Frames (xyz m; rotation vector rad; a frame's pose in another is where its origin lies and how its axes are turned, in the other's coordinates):
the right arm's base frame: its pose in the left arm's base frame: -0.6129 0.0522 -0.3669 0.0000 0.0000 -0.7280
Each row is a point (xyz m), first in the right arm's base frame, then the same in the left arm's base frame.
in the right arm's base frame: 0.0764 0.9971 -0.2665
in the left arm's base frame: 0.1076 0.7457 -0.6334
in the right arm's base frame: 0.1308 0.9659 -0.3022
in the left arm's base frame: 0.1274 0.6862 -0.6691
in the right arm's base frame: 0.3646 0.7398 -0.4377
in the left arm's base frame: 0.1515 0.3619 -0.8046
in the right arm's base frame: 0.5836 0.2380 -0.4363
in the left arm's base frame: -0.0189 -0.1584 -0.8032
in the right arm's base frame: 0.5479 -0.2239 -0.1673
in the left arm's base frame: -0.3529 -0.4795 -0.5342
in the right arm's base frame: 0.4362 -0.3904 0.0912
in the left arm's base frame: -0.5470 -0.5295 -0.2757
